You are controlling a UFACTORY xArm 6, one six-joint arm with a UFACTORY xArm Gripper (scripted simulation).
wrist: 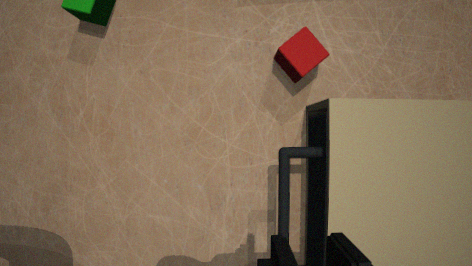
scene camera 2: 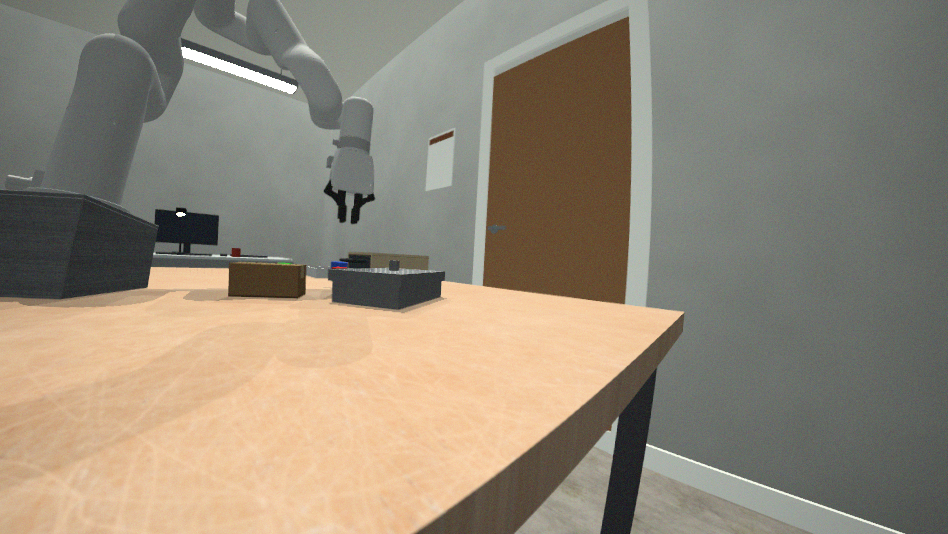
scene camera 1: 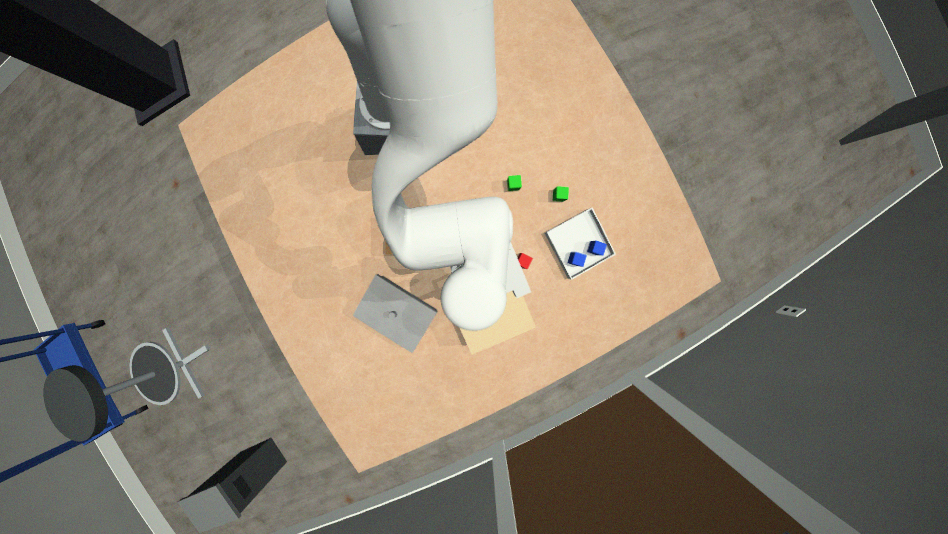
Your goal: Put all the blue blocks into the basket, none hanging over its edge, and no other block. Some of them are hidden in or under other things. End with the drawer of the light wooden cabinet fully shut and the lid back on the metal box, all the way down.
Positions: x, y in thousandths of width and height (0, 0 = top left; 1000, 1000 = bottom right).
light wooden cabinet: wrist 810, 645; scene camera 2 398, 488; scene camera 1 545, 598
